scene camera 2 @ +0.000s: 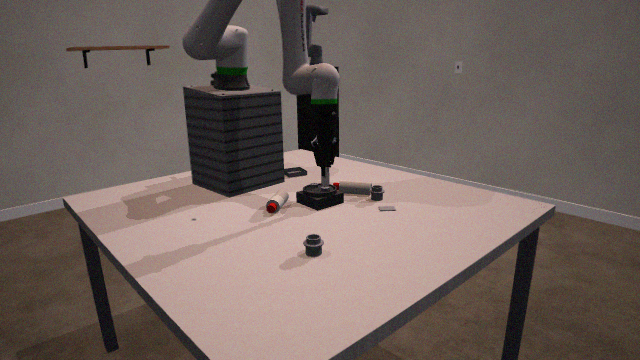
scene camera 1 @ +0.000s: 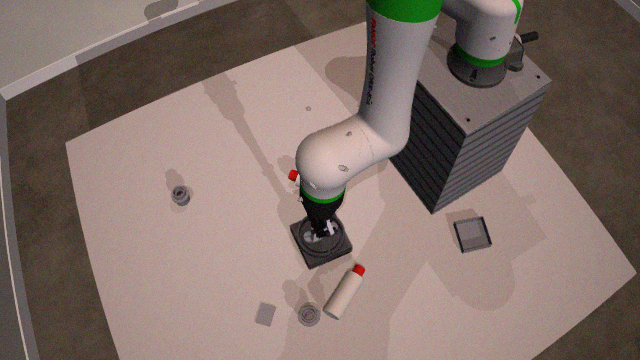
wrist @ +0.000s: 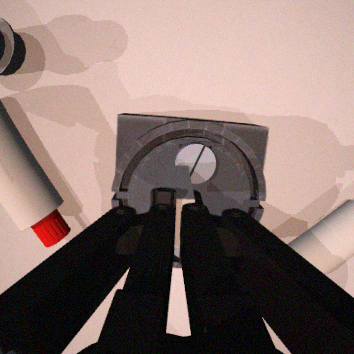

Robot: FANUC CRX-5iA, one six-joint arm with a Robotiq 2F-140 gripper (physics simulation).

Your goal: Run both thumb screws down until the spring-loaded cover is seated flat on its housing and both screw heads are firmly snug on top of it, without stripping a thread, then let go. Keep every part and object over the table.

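Frame: origin at the arm's base, x ahead, y left, z up, level; metres.
Seen in the pictures: gripper, fingertip midpoint: [scene camera 2: 325,184] [scene camera 1: 316,238] [wrist: 176,182]; arm's base at its link origin: [scene camera 2: 232,88] [scene camera 1: 476,64].
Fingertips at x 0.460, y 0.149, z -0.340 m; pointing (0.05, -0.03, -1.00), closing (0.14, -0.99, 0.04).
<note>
Pixels of each thing's top centre, then the offset from my fingertips to it. "spot": a spot on its surface instead.
- dark square housing at its top centre: [wrist: 189,200] [scene camera 1: 320,233] [scene camera 2: 319,188] 0.014 m down, 0.016 m back, 0.015 m right
- round grey cover at its top centre: [wrist: 189,199] [scene camera 1: 320,233] [scene camera 2: 319,188] 0.016 m down, 0.016 m back, 0.015 m right
- flat grey square at a spot on its surface: [scene camera 1: 266,313] spot: 0.067 m down, 0.183 m ahead, 0.134 m left
- small tray at its top centre: [scene camera 1: 473,233] [scene camera 2: 294,170] 0.050 m down, 0.423 m back, 0.118 m left
A dark square housing [scene camera 1: 323,256] [scene camera 2: 318,200] [wrist: 138,129] stands mid-table with a round grey cover [wrist: 156,173] inside its raised ring. One slotted, light thumb screw head [wrist: 195,163] [scene camera 1: 308,234] shows on the cover's far half. My gripper [scene camera 1: 323,230] [scene camera 2: 325,167] [wrist: 176,182] points straight down over the cover's near half, its fingers shut. A grey stem [scene camera 2: 325,177] stands between the fingertips and the cover in scene camera 2. The fingers hide the second screw's head in the wrist view.
Two white tubes with red caps [scene camera 1: 343,293] [scene camera 2: 276,202] [scene camera 2: 356,187] [wrist: 24,182] lie close beside the housing. Grey threaded fittings [scene camera 1: 181,194] [scene camera 2: 313,245] [scene camera 1: 308,314] [scene camera 2: 376,191], a flat grey square [scene camera 1: 266,313], a small tray [scene camera 1: 472,233] and the arm's pedestal [scene camera 1: 469,134] are also on the table.
</note>
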